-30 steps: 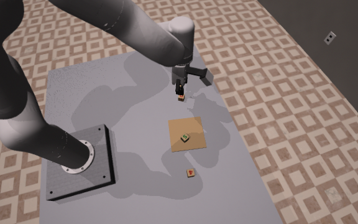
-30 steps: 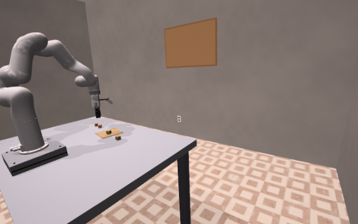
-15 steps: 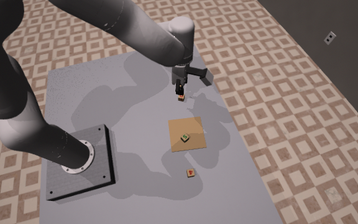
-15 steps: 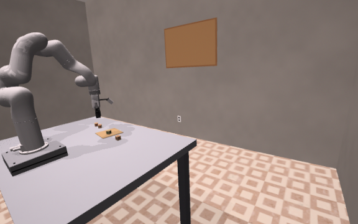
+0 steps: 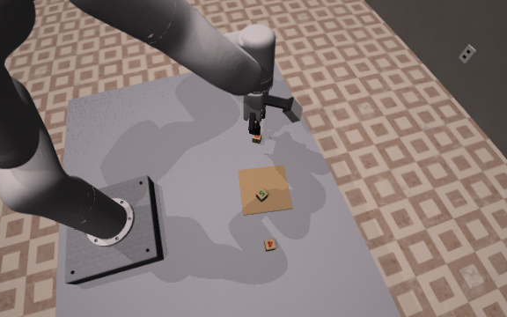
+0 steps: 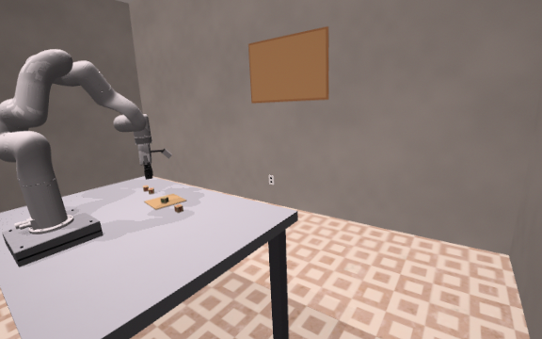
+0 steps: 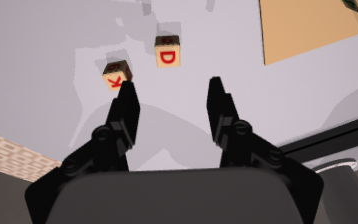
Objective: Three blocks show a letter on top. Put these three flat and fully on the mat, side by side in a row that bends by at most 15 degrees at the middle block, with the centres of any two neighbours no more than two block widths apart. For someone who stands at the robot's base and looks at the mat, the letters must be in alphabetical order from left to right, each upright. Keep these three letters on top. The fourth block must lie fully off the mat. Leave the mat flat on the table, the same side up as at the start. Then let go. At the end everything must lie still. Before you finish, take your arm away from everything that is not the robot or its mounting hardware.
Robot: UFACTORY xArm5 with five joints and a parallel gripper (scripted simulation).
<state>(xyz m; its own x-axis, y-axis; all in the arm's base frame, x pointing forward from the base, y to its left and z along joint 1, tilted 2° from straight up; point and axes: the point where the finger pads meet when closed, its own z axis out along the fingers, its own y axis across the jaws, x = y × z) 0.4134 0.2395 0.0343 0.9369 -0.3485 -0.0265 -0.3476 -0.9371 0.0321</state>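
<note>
My gripper is now 9 cm above the wooden letter block. Round my hand: tan mat: 17 cm to the right, 10 cm below.
</note>
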